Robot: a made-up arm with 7 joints.
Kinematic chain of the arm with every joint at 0, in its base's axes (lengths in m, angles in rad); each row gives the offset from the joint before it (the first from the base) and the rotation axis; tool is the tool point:
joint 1: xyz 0 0 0 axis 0 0.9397 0.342
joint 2: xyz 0 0 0 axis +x
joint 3: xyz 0 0 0 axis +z
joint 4: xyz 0.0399 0 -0.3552 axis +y
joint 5: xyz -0.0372 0 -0.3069 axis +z
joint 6: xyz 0 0 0 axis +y
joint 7: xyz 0 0 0 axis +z
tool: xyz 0 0 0
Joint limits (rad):
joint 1: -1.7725..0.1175
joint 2: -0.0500..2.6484
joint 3: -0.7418..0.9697
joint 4: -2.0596..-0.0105
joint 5: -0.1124..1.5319
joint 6: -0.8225..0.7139
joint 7: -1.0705..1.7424
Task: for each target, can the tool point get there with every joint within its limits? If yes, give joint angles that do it. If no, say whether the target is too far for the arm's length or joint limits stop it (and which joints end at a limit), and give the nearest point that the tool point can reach.
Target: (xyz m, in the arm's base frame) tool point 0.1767 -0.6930 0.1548
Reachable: no: too far | nearest point 0.2387 -0.4579 0.1596 | short by 0.243 m
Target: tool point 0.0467 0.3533 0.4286
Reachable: yes | joints -1.4044 2.2985 -0.5529 -1.3970 1.1370 -0.2264 -0.7529
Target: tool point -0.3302 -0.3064 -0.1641
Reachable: no: joint limits stop it (at a limit: joint 1, joint 2, joint 3, joint 4) | nearest point -0.3943 -0.0356 0.1029 | short by 0.386 m
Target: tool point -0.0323 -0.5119 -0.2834
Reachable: no: joint limits stop it (at a limit: joint 1, joint 2, joint 3) | nearest point 0.2303 -0.2386 -0.3222 | short by 0.381 m
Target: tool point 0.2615 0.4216 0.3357
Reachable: yes | joints -1.0668 1.4007 0.4294 -1.1436 1.1140 -0.1785 -0.1245
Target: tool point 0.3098 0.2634 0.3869
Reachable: yes | joints -1.4020 1.5155 -0.2702 -1.3753 0.4623 -0.1037 1.0471
